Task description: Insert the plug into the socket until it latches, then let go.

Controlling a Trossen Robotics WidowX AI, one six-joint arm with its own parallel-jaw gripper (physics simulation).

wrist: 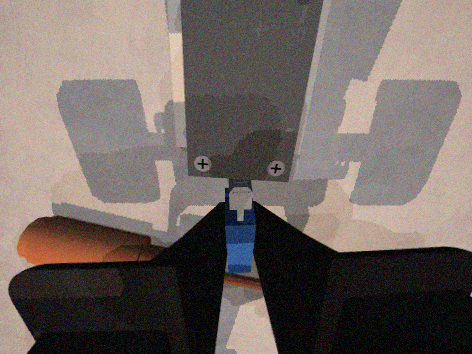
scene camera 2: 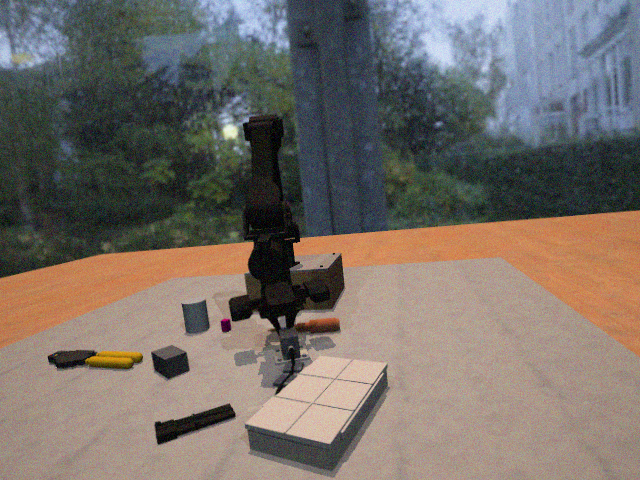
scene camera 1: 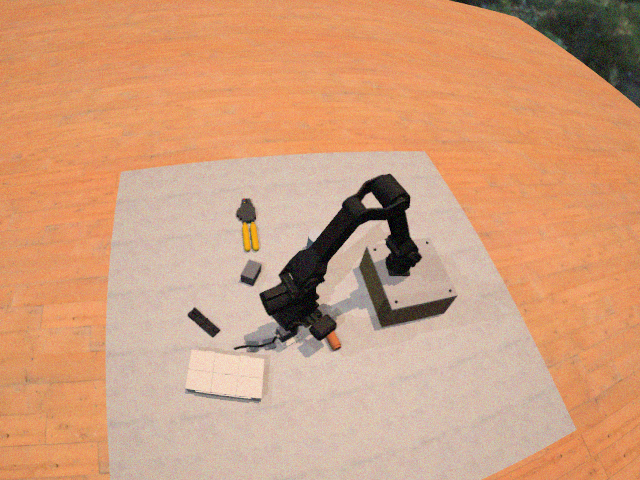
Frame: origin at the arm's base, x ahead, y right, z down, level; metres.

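Where they show: gripper, between the fingertips: (wrist: 237, 209) (scene camera 1: 304, 322); arm's base, origin of its link: (scene camera 1: 397, 266).
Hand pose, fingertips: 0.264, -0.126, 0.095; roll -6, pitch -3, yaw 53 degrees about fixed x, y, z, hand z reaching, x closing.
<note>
Each offset is from my fingertips to the top centre of the thing, as dx, dy, dz. "*": to the spot under its first point.
The plug {+0.002, -0.001, -0.031} (wrist: 240, 233) is a small blue body with a pale clip on top and a narrow grey nose. My gripper (wrist: 237, 209) (scene camera 2: 287, 328) is shut on the plug, one black finger on each side. The socket {+0.054, -0.036, -0.035} (wrist: 245, 100) (scene camera 2: 289, 347) (scene camera 1: 283, 334) is a dark grey block with screws on its top. A black cable runs from its far side in the scene views. In the wrist view the plug is in line with the socket's near face, and its nose meets that edge. The nose's front end is hidden, so its depth and the latch cannot be told.
An orange-handled screwdriver {-0.057, -0.013, -0.018} (wrist: 85, 240) (scene camera 1: 333, 341) (scene camera 2: 319, 325) lies beside the gripper. A tiled white box {+0.212, -0.166, -0.026} (scene camera 1: 225, 374) (scene camera 2: 320, 400) lies beyond the socket. A black bar {+0.278, -0.006, -0.006} (scene camera 1: 203, 321), grey cube {+0.147, +0.158, -0.026} (scene camera 1: 250, 272), yellow-handled pliers {* +0.149, +0.297, -0.006} (scene camera 1: 250, 236), grey cylinder {-0.049, +0.260, -0.061} (scene camera 2: 195, 316) and magenta piece {-0.051, +0.179, -0.016} (scene camera 2: 225, 324) are around.
</note>
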